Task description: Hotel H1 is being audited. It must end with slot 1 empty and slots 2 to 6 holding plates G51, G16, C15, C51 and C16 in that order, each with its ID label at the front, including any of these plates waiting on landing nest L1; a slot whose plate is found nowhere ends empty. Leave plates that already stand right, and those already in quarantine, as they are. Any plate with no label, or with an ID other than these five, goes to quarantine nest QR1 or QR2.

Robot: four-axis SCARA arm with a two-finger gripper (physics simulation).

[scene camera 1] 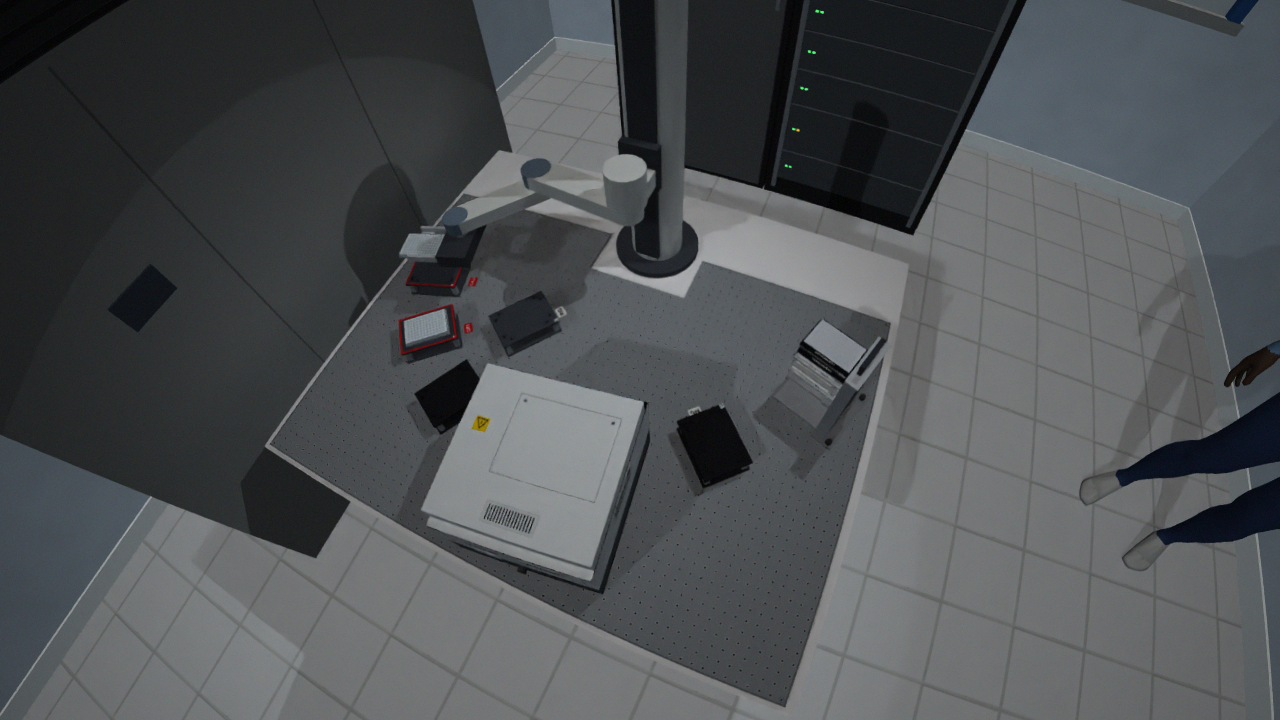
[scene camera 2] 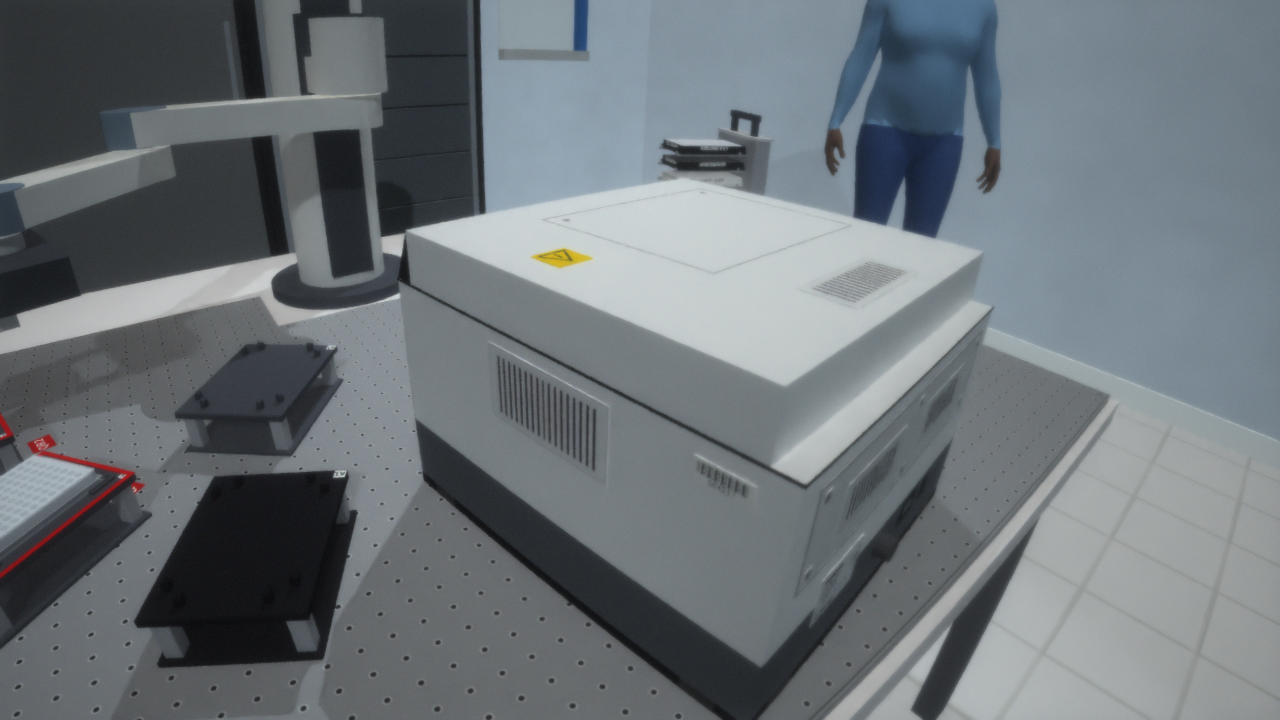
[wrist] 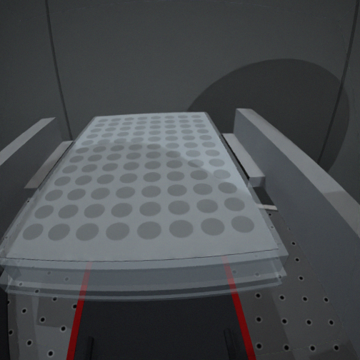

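Seen in the pictures: gripper, fingertip midpoint: (scene camera 1: 415, 243); arm's base at its link origin: (scene camera 1: 657, 246) (scene camera 2: 344, 283).
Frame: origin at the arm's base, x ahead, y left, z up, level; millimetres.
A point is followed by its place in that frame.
My gripper (scene camera 1: 418, 245) {x 373, y -585, z 177 mm} (wrist: 145, 127) is shut on a pale, clear-skirted well plate (wrist: 145, 195), level between the fingers; its edge facing the wrist camera shows no label. It hangs above the empty red-rimmed quarantine nest (scene camera 1: 435, 279) {x 400, y -539, z 63 mm} (wrist: 160, 330) at the table's far left. A second red-rimmed nest (scene camera 1: 407, 347) (scene camera 2: 89, 528) bears a white plate (scene camera 1: 427, 326) {x 554, y -448, z 77 mm} (scene camera 2: 35, 494) {x 557, y -431, z 77 mm}. The dark grey nest (scene camera 1: 525, 320) {x 426, y -204, z 62 mm} (scene camera 2: 259, 380) {x 431, y -219, z 63 mm} with a white tag is empty. The hotel (scene camera 1: 845, 394) {x 417, y 613, z 225 mm} (scene camera 2: 756, 161) {x 414, y 603, z 231 mm} at the right holds a stack of several plates (scene camera 1: 827, 353) {x 352, y 549, z 252 mm} (scene camera 2: 704, 161) {x 348, y 541, z 224 mm}; their labels are too small to read.
A large white instrument (scene camera 1: 546, 465) {x 809, y 116, z 266 mm} (scene camera 2: 680, 358) {x 933, y -74, z 258 mm} stands at the front middle. One empty black nest (scene camera 1: 445, 394) {x 704, y -286, z 63 mm} (scene camera 2: 250, 546) {x 704, y -282, z 63 mm} is to its left; another black nest (scene camera 1: 713, 445) {x 566, y 380, z 63 mm} is to its right. The arm's column (scene camera 1: 666, 134) {x 53, y 53, z 464 mm} (scene camera 2: 331, 197) {x 77, y -21, z 174 mm} stands at the back, and a dark cabinet (scene camera 1: 223, 223) beyond the left edge.
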